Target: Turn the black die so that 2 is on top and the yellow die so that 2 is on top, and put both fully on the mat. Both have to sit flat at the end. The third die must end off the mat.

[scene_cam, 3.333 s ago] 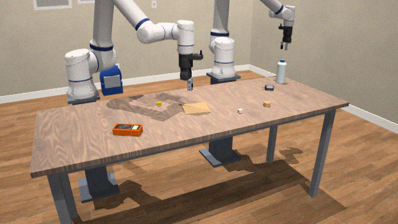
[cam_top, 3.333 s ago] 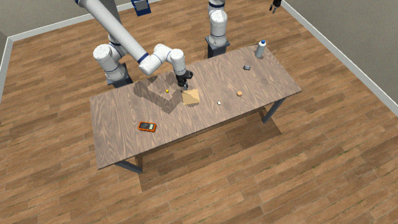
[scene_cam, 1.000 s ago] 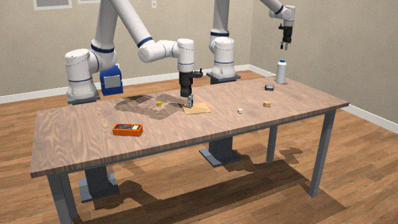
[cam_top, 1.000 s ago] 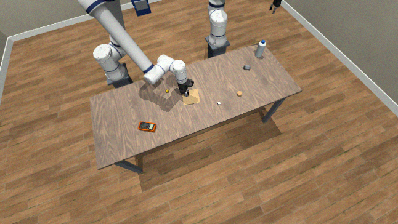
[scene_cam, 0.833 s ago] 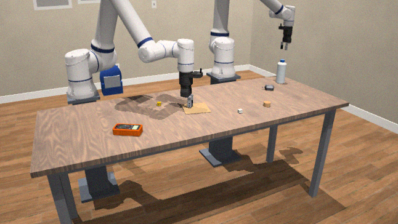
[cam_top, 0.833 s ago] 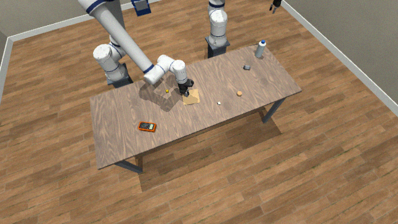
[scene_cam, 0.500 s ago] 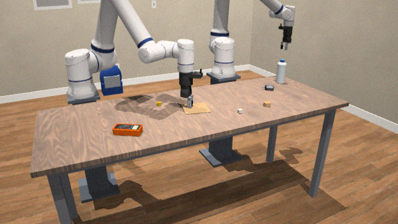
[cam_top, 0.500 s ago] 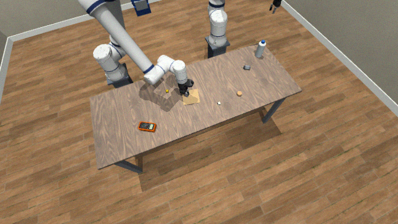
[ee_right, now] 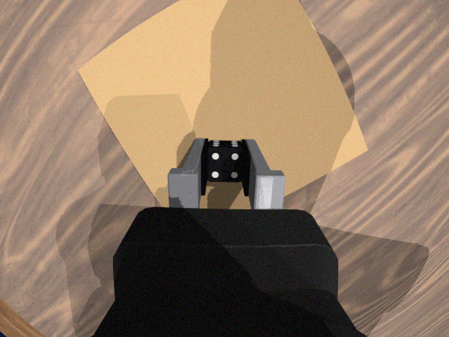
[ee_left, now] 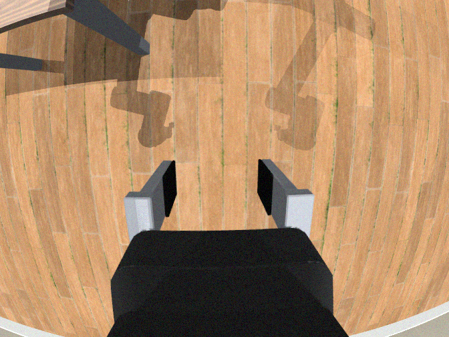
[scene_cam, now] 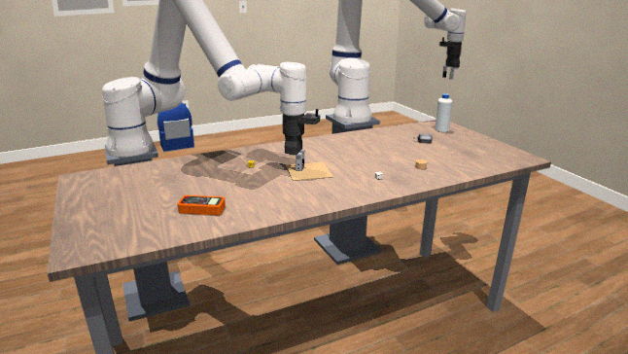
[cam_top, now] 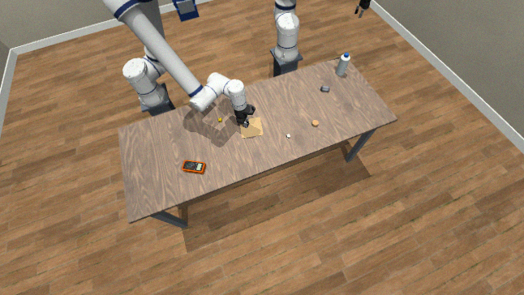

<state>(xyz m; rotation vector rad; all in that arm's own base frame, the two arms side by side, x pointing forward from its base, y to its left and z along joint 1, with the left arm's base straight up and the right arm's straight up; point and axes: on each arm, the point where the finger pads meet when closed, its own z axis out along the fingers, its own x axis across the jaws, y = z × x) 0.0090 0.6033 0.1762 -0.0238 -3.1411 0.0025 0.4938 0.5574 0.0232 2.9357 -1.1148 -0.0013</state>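
Right now my right hand is 1 cm above the black die. The rest, counted from my right hand: tan mat: 2 cm ahead, 2 cm to the left, 2 cm below; then white die: 18 cm ahead, 21 cm to the left, 1 cm below; then yellow die: 11 cm behind, 15 cm to the right, 1 cm below.
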